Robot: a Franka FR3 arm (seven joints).
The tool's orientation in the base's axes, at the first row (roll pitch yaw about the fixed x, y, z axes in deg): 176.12, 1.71, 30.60
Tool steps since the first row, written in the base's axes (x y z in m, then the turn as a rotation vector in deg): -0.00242, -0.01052, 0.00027, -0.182, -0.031, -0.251; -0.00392, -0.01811, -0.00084, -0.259, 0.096, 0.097; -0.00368, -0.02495, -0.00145, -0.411, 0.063, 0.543; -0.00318, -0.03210, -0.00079, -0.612, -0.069, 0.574; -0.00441, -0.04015, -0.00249, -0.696, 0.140, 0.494; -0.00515, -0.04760, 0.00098, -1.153, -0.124, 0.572; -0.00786, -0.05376, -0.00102, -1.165, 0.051, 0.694; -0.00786, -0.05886, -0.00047, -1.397, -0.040, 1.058; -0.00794, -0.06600, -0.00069, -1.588, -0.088, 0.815; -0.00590, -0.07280, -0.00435, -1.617, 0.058, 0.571; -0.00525, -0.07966, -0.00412, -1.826, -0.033, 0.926; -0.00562, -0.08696, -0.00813, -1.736, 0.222, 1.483
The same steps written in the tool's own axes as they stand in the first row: -0.00744, 0.00781, 0.00048, -0.165, -0.083, 0.251; -0.01256, 0.01348, 0.00213, -0.177, -0.208, -0.106; -0.01582, 0.01943, 0.00324, -0.338, -0.227, -0.550; -0.01905, 0.02586, 0.00312, -0.579, -0.214, -0.573; -0.02415, 0.03202, 0.00539, -0.542, -0.441, -0.509; -0.02868, 0.03827, 0.00247, -1.072, -0.443, -0.572; -0.03409, 0.04204, 0.00489, -0.997, -0.591, -0.706; -0.03670, 0.04645, 0.00472, -1.254, -0.606, -1.064; -0.04039, 0.05252, 0.00546, -1.435, -0.679, -0.820; -0.04199, 0.05914, 0.00963, -1.379, -0.835, -0.588; -0.04493, 0.06537, 0.00991, -1.615, -0.840, -0.937; -0.04884, 0.07118, 0.01444, -1.425, -0.975, -1.511
